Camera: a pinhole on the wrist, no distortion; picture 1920 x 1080 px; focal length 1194.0 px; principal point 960.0 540.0 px. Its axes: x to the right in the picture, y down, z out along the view. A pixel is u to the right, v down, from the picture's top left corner.
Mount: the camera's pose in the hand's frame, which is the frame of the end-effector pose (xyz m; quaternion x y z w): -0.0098 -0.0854 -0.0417 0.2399 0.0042 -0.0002 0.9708
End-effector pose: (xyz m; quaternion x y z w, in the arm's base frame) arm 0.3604 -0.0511 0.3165 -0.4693 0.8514 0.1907 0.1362
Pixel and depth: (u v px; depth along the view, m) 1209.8 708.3 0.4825
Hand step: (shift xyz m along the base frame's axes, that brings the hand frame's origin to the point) 0.1849 -0.0044 -0.4587
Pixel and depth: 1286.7 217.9 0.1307
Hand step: 0.1400 -0.0806 -0.0969
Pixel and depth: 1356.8 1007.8 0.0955
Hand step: 0.0736 -0.0370 -0.0818
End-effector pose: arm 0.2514 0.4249 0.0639 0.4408 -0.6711 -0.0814 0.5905
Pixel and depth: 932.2 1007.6 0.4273
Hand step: -0.2920 -0.2411 -0.2173
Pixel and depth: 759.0 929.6 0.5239
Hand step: -0.3538 -0.2490 -0.3249
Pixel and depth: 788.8 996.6 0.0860
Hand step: 0.0029 -0.0634 -0.0905
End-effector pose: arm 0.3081 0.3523 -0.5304 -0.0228 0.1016 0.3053 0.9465
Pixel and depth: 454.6 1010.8 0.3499
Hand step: 0.0105 -0.1565 0.3557
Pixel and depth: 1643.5 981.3 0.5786
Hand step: 0.4564 0.1127 0.4844
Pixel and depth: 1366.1 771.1 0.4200
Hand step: 0.2954 -0.0528 0.3266
